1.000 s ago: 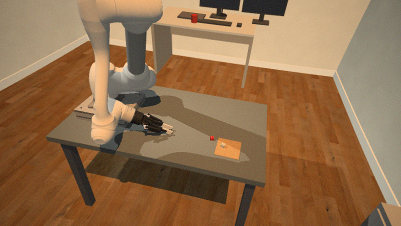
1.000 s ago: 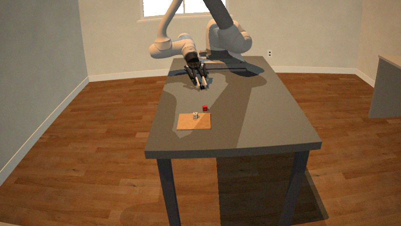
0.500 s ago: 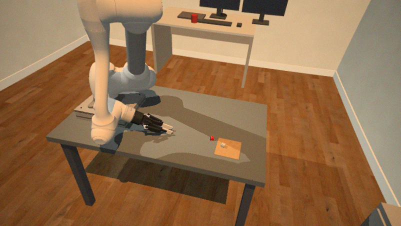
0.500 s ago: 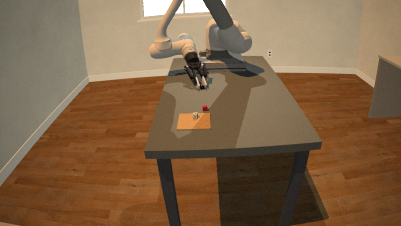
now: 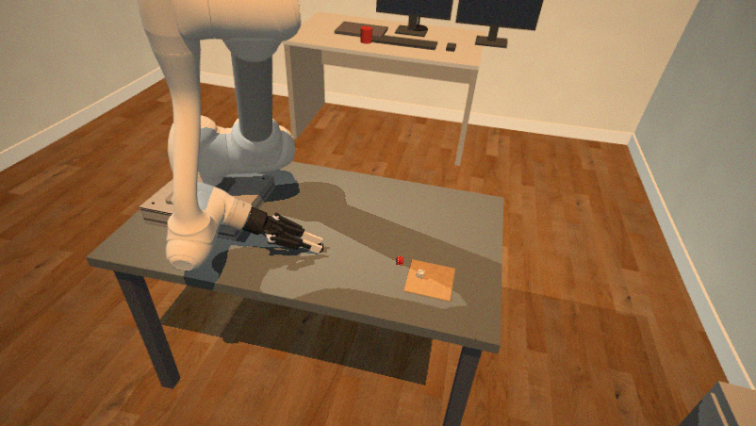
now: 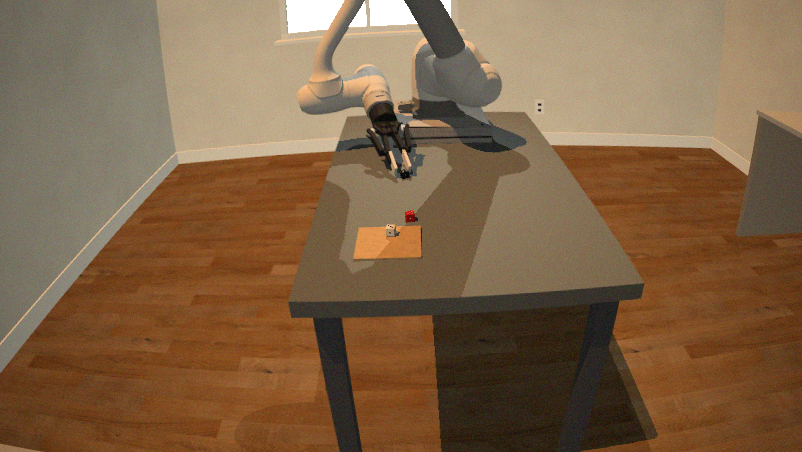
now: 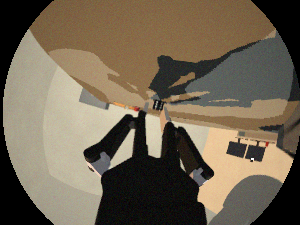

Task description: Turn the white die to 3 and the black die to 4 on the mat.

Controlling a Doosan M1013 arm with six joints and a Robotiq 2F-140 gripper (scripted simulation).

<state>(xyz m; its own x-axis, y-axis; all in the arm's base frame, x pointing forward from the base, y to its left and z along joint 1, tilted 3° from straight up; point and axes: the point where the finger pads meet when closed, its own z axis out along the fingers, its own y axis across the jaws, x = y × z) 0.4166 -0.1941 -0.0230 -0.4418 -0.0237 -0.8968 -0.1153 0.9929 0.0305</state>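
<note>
My hand is 3 cm short of the black die, 1 cm to the right of it and 3 cm above it. Also, from my hand: white die 36 cm ahead, 8 cm to the right, 2 cm below; orange mat 39 cm ahead, 9 cm to the right, 3 cm below; red die 29 cm ahead, 3 cm to the right, 3 cm below.
</note>
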